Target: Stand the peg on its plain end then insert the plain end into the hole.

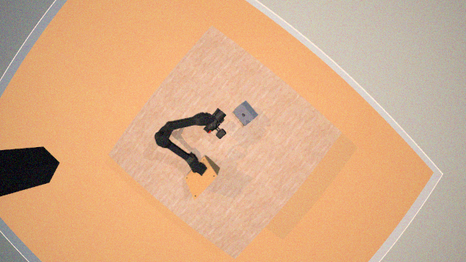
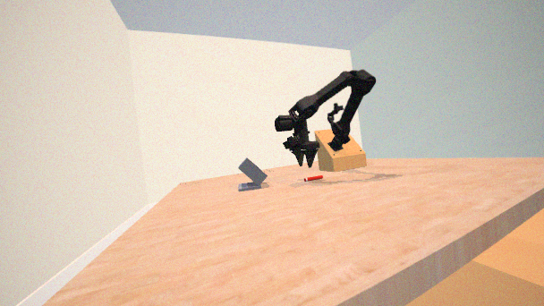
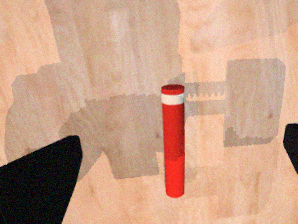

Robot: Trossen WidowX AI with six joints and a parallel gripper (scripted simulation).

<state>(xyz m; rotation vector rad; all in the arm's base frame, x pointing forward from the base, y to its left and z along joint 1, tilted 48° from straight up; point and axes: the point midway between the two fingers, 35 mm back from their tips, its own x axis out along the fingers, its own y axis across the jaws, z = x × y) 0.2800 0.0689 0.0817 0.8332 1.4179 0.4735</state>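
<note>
My gripper tip is 5 cm above the peg and 1 cm past it. Also, from my gripper tip: grey sloped panel (19 cm ahead, 12 cm to the right, 1 cm above).
</note>
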